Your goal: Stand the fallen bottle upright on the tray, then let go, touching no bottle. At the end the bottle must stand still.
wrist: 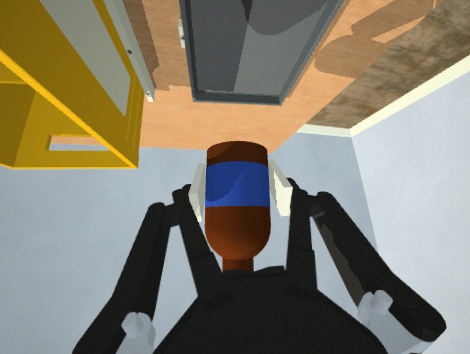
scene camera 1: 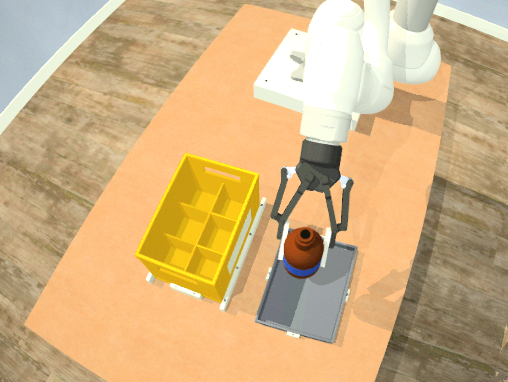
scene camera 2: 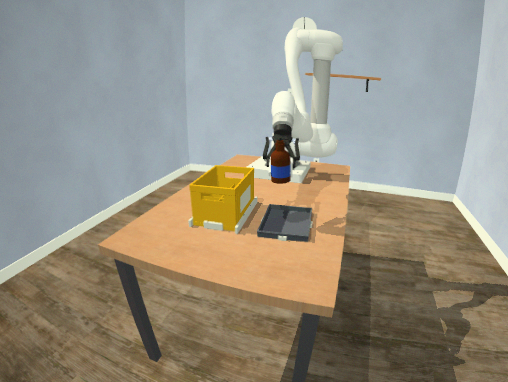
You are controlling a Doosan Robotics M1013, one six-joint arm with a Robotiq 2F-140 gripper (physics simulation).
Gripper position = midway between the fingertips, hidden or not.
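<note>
Brown bottle (scene camera 1: 303,248), visible. My gripper (scene camera 1: 301,260), visible. Same gripper (wrist: 236,172). Gripper again (scene camera 2: 280,174).
</note>
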